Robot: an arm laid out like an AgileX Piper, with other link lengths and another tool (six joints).
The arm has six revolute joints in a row. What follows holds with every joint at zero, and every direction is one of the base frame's. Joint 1 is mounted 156.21 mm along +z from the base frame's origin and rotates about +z. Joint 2 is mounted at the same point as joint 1 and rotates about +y. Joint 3 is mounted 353 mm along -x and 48.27 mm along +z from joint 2 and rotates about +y. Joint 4 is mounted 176 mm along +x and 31.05 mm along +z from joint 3 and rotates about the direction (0.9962, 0, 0.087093). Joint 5 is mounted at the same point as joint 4 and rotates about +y. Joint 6 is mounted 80.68 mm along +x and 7.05 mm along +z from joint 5 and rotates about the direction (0.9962, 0, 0.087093). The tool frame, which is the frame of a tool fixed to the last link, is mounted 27.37 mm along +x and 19 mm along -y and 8.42 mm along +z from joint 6; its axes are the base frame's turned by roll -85.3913, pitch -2.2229 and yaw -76.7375 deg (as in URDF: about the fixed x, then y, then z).
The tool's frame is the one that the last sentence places.
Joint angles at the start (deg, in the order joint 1, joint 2, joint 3, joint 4, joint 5, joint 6):
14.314 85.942 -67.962 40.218 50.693 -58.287
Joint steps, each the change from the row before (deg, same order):
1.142 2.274 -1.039 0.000 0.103 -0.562
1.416 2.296 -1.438 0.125 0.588 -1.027
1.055 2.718 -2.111 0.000 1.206 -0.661
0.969 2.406 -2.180 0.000 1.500 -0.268
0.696 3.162 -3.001 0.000 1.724 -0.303
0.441 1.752 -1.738 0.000 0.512 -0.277
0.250 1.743 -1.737 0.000 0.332 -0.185
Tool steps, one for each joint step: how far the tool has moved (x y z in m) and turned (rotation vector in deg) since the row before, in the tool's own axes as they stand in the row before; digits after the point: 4 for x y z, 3 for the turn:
0.0062 -0.0043 0.0116 -1.193 -1.432 -0.508
0.0046 -0.0061 0.0123 -1.274 -1.914 -1.295
0.0074 -0.0065 0.0124 -1.337 -2.049 -0.848
0.0060 -0.0063 0.0108 -1.143 -2.064 -0.630
0.0108 -0.0073 0.0119 -1.147 -2.050 -0.493
0.0066 -0.0047 0.0064 -0.437 -0.740 -0.519
0.0077 -0.0041 0.0056 -0.271 -0.456 -0.318

